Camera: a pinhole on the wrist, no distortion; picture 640 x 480 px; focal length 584.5 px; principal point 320.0 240.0 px. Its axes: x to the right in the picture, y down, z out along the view. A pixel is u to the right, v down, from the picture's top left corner.
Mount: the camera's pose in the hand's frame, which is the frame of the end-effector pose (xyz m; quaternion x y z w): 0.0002 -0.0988 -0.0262 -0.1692 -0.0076 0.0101 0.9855
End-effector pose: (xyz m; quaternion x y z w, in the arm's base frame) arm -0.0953 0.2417 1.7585 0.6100 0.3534 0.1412 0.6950
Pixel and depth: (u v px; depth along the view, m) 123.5 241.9 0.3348
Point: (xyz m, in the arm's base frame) 0.0141 -0.0455 1.8087
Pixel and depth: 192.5 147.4 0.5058
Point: 0.1348 -0.1903 1.7912
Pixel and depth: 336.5 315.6 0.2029
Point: 0.0082 0.1244 1.7529
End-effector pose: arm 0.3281 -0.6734 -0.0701 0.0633 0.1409 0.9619 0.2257
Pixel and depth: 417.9 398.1 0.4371
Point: 0.2695 -0.6979 0.3122
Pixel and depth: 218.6 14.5 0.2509
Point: 0.4589 -0.5434 0.1256
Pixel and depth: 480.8 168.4 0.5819
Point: 0.2823 -0.4995 0.4699
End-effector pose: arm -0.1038 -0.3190 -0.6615 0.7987 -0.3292 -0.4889 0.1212
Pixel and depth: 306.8 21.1 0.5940
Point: -0.5880 -0.1445 -1.0038
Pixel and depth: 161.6 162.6 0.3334
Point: -0.3799 -0.1952 -0.7593
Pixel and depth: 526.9 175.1 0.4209
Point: -0.3946 -0.3615 -0.9519
